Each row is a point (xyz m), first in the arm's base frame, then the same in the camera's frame.
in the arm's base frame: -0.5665 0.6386 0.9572
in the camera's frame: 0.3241 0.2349 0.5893
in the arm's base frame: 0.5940 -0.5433 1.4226
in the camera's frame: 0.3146 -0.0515 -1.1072
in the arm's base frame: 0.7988 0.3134 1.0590
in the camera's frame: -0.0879 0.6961 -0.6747
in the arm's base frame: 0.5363 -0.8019 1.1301
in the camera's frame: 0.0606 -0.3535 -1.1153
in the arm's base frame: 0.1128 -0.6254 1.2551
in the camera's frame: 0.3350 -0.4032 -0.7301
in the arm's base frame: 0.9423 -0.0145 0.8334
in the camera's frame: -0.3546 0.4545 -0.8971
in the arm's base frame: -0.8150 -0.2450 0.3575
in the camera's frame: -0.1532 -0.7457 0.4764
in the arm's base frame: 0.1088 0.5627 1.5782
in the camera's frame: 0.6519 0.6449 -0.1669
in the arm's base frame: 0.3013 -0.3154 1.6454
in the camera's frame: 0.6324 0.0287 -0.8247
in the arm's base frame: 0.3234 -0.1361 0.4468
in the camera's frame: -0.4878 -0.0445 -0.3675
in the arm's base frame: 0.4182 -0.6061 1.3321
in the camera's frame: 0.2944 -0.2129 -0.9785
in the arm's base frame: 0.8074 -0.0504 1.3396
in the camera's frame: 0.1652 0.4531 -0.9714
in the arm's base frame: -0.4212 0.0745 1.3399
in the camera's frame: 0.6192 -0.0835 0.0440
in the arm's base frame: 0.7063 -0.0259 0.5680
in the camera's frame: -0.5147 0.2703 -0.6388
